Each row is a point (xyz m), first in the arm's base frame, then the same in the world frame.
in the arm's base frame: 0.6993 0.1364 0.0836
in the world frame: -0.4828 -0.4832 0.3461
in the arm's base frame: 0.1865 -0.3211 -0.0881
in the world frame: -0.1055 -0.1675 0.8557
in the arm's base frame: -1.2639 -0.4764 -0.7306
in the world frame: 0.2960 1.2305 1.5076
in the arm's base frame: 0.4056 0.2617 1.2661
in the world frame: 0.4299 -0.6226 -0.4588
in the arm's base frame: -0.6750 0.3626 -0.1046
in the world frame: 0.0058 0.8329 0.4120
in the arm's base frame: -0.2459 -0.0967 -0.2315
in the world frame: -0.0849 0.3378 0.8094
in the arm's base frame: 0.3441 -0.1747 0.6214
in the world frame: 0.2301 -0.5044 0.2869
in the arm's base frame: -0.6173 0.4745 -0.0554
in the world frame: -0.0455 0.8101 0.2891
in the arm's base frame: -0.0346 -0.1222 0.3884
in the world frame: 0.2442 -0.0788 0.4251
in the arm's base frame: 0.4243 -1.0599 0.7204
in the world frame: 0.6893 -0.9560 0.9073
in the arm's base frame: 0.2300 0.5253 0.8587
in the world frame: 0.1122 -0.2210 -0.3951
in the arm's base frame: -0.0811 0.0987 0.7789
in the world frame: 0.4309 -0.0969 0.0149
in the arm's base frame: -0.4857 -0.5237 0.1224
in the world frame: 0.4962 0.2417 0.9440
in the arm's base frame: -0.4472 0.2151 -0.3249
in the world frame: -0.1953 0.6643 0.6429
